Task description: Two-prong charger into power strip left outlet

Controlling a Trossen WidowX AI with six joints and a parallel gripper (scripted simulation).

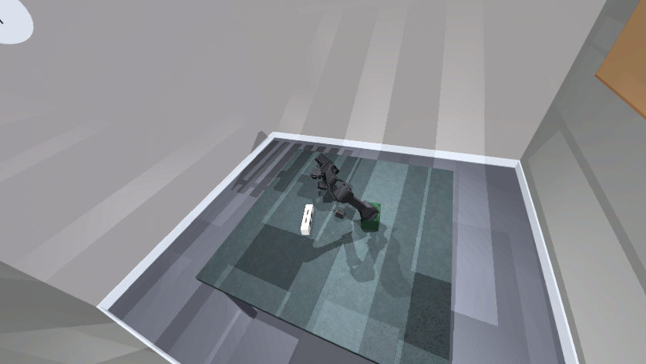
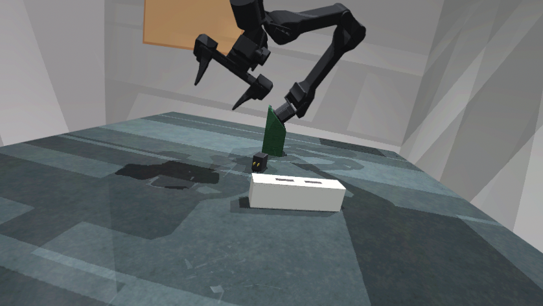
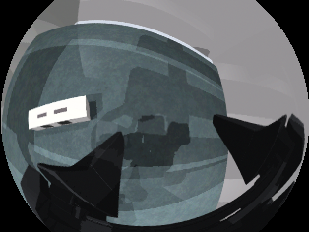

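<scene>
My gripper tip is now 180 mm above the charger, 140 mm past it and 110 mm to the right of it.
</scene>
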